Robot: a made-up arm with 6 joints.
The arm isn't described. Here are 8 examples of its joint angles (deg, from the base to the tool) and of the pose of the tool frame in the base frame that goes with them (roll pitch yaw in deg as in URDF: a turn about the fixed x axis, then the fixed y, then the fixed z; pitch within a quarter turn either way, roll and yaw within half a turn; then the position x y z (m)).
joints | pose
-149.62 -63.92 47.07 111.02 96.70 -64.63 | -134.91 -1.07 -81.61 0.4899 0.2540 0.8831
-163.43 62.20 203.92 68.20 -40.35 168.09 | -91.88 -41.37 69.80 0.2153 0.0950 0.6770
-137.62 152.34 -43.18 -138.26 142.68 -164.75 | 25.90 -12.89 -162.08 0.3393 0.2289 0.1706
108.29 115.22 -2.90 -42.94 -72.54 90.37 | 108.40 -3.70 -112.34 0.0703 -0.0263 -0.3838
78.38 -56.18 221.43 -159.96 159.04 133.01 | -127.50 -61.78 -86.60 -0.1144 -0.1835 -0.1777
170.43 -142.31 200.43 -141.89 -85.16 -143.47 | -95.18 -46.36 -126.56 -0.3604 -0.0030 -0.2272
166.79 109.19 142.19 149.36 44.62 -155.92 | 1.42 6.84 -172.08 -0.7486 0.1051 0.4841
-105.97 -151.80 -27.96 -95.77 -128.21 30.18 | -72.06 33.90 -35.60 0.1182 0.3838 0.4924
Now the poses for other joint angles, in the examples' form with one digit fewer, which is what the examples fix.
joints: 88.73 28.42 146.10 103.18 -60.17 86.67
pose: -57.8 -20.4 -27.0 -0.023 -0.194 0.979
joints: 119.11 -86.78 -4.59 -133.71 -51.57 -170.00
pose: 177.8 -43.6 -112.3 0.033 -0.173 0.819
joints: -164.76 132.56 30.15 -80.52 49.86 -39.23
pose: 22.9 41.0 104.1 -0.025 0.007 -0.524
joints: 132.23 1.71 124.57 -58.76 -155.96 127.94
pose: -165.7 40.7 159.6 0.198 -0.157 1.063
